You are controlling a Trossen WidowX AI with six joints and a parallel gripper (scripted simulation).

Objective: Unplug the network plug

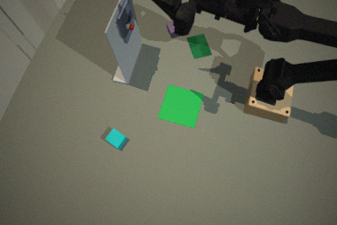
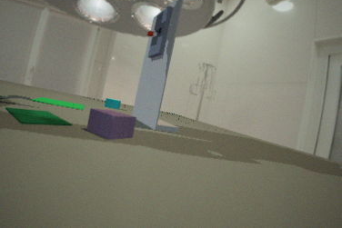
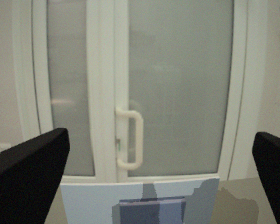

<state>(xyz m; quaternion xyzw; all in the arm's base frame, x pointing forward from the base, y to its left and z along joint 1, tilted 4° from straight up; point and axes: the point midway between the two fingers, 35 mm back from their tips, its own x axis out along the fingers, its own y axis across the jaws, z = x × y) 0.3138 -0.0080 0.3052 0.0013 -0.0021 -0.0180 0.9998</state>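
Right now my gripper tip is 18 cm above the white plug, 10 cm short of it and 1 cm to the right of it. From my gripper tip the other things lie so: bright green marked square (40 cm below, 11 cm to the left, 8 cm behind); purple block (38 cm below, 16 cm to the right, 3 cm ahead); grey panel (26 cm below, 12 cm ahead).
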